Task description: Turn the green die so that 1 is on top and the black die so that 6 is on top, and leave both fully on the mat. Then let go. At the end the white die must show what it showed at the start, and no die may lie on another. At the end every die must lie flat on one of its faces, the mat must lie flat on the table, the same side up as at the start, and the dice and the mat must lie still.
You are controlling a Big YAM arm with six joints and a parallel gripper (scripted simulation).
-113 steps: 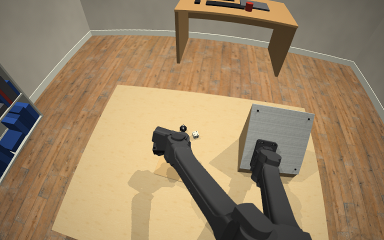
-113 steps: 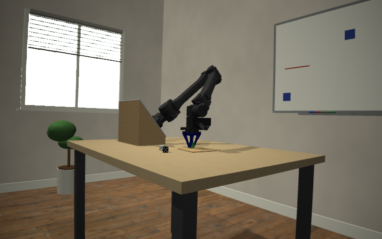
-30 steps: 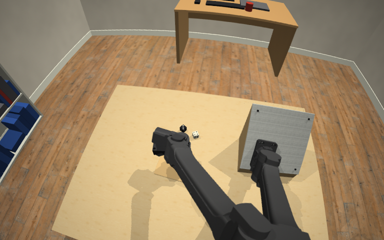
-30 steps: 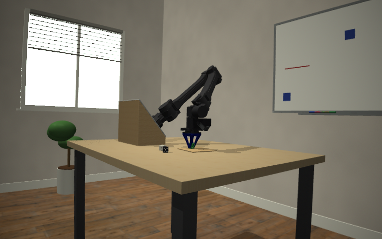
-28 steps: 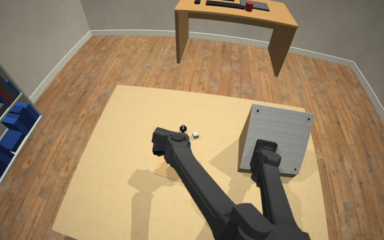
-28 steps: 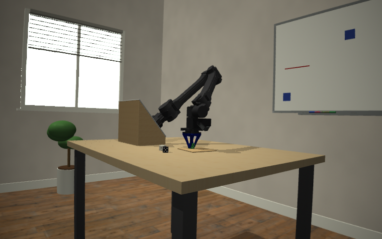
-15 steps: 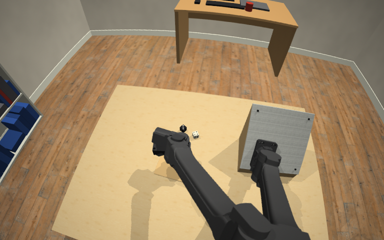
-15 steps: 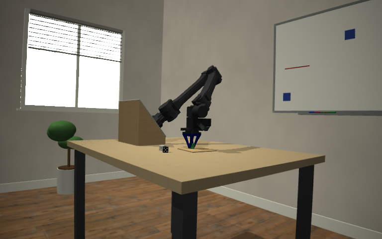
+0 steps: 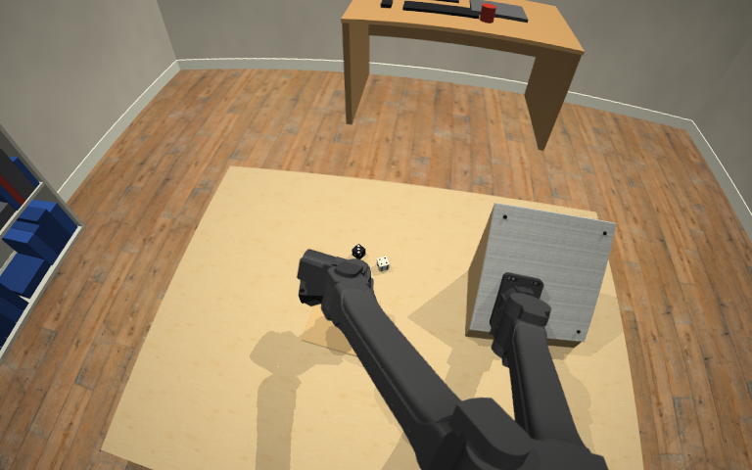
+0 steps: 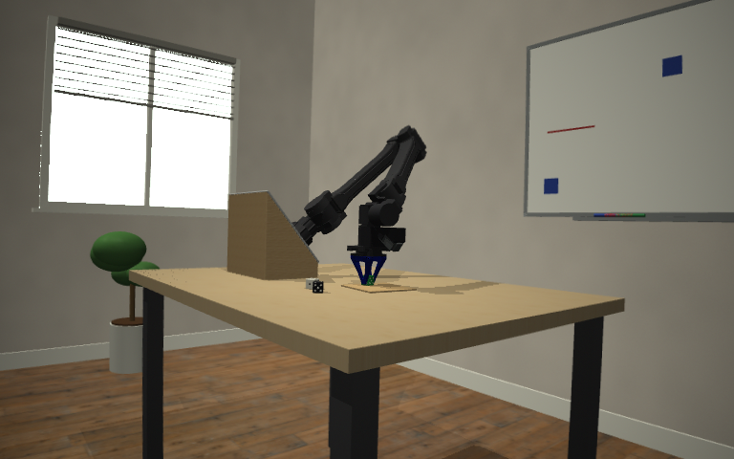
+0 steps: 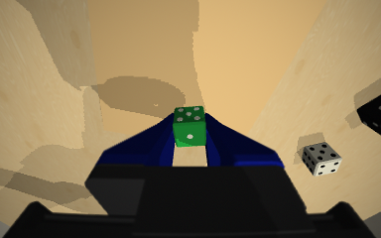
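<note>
Now: hand right at the green die. From my hand the other things lie so: black die: 170 mm to the right, 40 mm ahead; tan mat: 40 mm ahead, 10 mm to the left, 10 mm below; white die: 150 mm to the right, 30 mm behind.
</note>
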